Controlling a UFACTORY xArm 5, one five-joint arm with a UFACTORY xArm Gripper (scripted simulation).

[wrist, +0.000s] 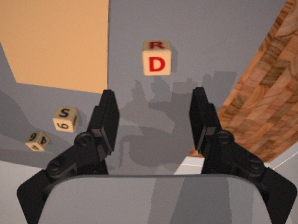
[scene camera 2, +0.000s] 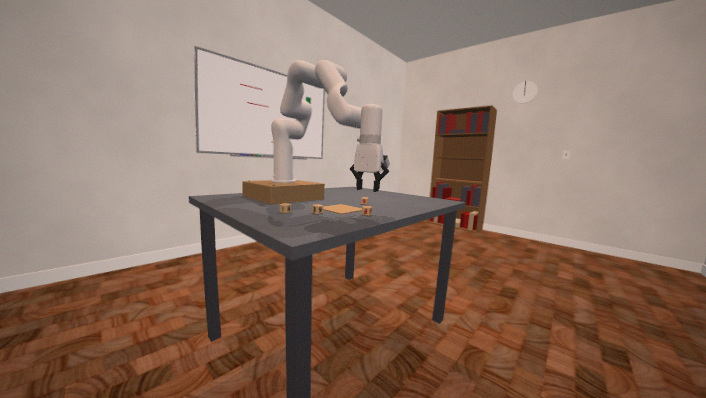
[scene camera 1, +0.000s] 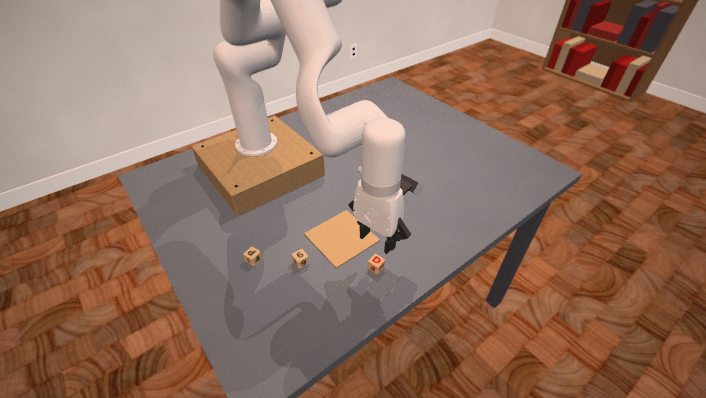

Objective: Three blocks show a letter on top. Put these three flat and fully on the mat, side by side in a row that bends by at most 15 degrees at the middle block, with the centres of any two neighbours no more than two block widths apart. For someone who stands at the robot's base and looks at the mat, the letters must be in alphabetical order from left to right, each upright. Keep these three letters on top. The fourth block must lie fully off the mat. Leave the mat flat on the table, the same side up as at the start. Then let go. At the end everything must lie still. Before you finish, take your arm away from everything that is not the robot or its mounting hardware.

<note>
In view: the gripper [scene camera 1: 376, 242] and a tan mat [scene camera 1: 338, 239].
The gripper is seen too in the wrist view [wrist: 153, 101] and in scene camera 2 [scene camera 2: 367, 190].
</note>
